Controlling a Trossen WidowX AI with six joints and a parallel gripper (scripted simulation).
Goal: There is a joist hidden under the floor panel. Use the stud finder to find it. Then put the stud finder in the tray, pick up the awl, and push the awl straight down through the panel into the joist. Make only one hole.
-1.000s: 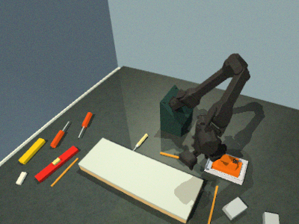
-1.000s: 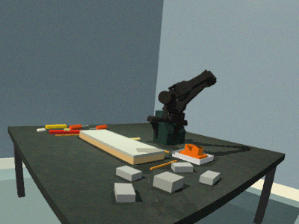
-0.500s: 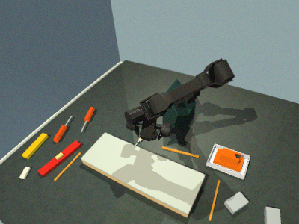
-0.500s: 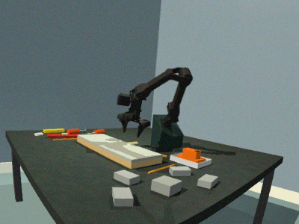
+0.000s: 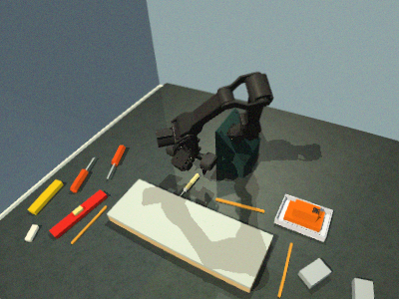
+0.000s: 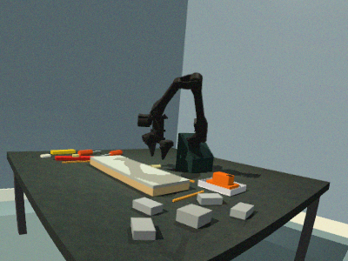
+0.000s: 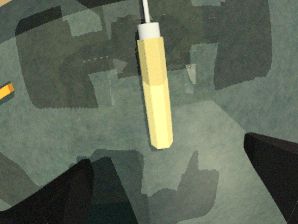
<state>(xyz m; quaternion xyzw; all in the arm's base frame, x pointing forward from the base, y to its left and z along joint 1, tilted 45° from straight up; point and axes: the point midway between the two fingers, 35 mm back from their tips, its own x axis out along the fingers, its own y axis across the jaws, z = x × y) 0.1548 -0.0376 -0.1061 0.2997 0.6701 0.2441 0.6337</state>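
My gripper tip is now 5 cm short of the awl and 5 cm above it. Also, from my gripper tip: white tray (42 cm to the left, 4 cm below, 1 cm ahead); orange stud finder (43 cm to the left, 1 cm ahead); red level (32 cm ahead, 30 cm to the right, 4 cm below).
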